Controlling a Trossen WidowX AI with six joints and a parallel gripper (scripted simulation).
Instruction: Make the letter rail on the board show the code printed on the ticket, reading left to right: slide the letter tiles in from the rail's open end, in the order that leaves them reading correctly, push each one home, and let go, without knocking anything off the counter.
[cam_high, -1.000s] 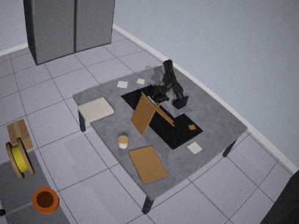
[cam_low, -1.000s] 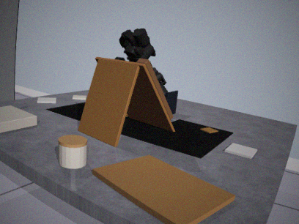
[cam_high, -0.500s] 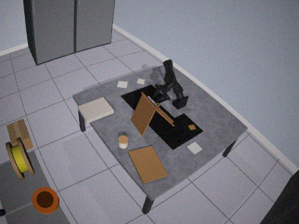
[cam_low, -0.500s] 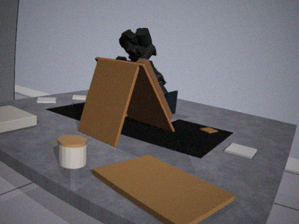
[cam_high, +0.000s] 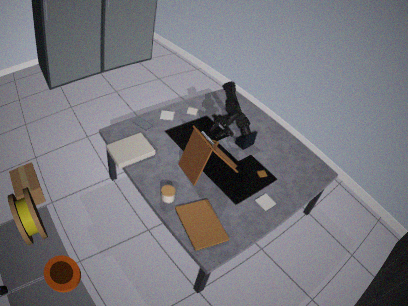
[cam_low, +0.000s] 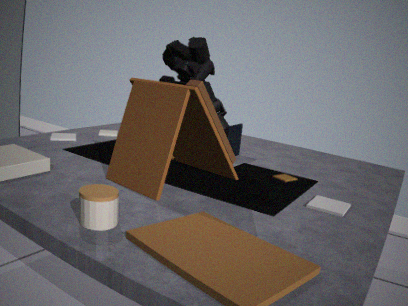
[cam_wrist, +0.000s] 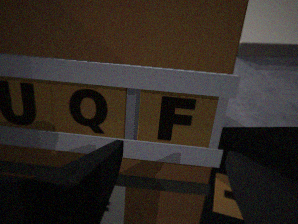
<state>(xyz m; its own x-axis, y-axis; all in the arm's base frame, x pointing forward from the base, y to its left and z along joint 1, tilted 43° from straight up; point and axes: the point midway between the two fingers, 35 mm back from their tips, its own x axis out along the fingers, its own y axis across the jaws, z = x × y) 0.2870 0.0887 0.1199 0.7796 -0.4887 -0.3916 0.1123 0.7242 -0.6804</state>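
My gripper tip is now 2 cm past the white ticket, 8 cm to the right of it and 10 cm above it. Also, from my gripper tip: lidded jar: 42 cm ahead, 15 cm to the left, 16 cm below; then cream card: 21 cm behind, 46 cm to the right, 19 cm below; then black mat: 12 cm behind, 2 cm to the left, 19 cm below.
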